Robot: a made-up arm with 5 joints.
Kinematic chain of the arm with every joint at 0, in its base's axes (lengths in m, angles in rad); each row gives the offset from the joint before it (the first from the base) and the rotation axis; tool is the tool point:
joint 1: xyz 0 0 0.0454 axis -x
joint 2: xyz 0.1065 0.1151 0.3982 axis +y
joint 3: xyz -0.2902 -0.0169 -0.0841 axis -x
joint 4: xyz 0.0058 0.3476 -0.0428 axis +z
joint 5: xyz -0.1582 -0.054 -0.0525 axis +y
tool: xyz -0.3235 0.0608 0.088
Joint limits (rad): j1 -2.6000..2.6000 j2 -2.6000..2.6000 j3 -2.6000..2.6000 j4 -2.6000..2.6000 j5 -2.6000..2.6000
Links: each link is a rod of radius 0.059 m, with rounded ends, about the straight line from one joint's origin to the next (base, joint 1, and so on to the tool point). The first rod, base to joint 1, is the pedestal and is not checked.
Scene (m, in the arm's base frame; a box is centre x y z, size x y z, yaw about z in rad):
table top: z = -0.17
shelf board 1: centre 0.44 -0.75 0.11 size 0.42 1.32 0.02 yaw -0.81
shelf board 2: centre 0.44 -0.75 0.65 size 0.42 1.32 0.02 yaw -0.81
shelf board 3: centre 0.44 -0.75 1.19 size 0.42 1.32 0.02 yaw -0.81
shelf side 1: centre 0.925 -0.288 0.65 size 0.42 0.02 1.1 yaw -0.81
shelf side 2: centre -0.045 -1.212 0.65 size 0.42 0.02 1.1 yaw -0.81
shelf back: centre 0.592 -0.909 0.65 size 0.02 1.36 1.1 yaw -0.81
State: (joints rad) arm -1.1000 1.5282 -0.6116 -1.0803 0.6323
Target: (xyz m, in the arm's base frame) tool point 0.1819 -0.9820 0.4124
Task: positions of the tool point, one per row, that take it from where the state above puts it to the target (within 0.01 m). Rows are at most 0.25 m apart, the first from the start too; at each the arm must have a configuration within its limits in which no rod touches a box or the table.
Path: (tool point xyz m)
1: 0.4554 -0.4347 0.9506
2: 0.3771 -0.3516 0.9501
3: 0.2937 -0.2770 0.9335
4: 0.1811 -0.4746 0.8500
5: 0.0632 -0.6080 0.7164
6: -0.0420 -0.6689 0.5610
7: -0.1198 -0.6651 0.4124
8: -0.0573 -0.7983 0.4146
9: 0.0460 -0.9078 0.4140
10: 0.1819 -0.9820 0.4124

